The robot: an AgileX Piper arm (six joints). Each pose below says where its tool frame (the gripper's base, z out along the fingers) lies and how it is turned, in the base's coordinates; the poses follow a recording.
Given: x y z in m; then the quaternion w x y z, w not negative.
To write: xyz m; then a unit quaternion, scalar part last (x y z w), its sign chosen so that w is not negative. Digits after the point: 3 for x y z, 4 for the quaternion.
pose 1, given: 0.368 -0.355 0.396 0.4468 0.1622 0.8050 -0.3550
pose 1, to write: 0.368 -0.355 0.396 0.1622 0.8050 -0.3550 0.4468
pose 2, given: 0.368 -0.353 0.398 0.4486 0.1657 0.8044 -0.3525
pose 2, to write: 0.368 -0.353 0.398 0.1657 0.8044 -0.3525 0.4486
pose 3, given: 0.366 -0.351 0.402 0.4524 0.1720 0.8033 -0.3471
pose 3, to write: 0.366 -0.351 0.402 0.1720 0.8033 -0.3471 0.4524
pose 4, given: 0.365 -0.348 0.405 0.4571 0.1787 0.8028 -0.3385
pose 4, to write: 0.365 -0.348 0.405 0.1787 0.8028 -0.3385 0.4571
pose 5, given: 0.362 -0.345 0.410 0.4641 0.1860 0.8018 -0.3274
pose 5, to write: 0.362 -0.345 0.410 0.1860 0.8018 -0.3274 0.4641
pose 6, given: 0.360 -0.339 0.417 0.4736 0.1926 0.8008 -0.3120
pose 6, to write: 0.360 -0.339 0.417 0.1926 0.8008 -0.3120 0.4736
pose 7, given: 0.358 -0.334 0.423 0.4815 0.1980 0.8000 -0.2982
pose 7, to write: 0.358 -0.334 0.423 0.1980 0.8000 -0.2982 0.4815
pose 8, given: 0.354 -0.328 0.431 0.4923 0.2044 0.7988 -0.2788
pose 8, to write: 0.354 -0.328 0.431 0.2044 0.7988 -0.2788 0.4923
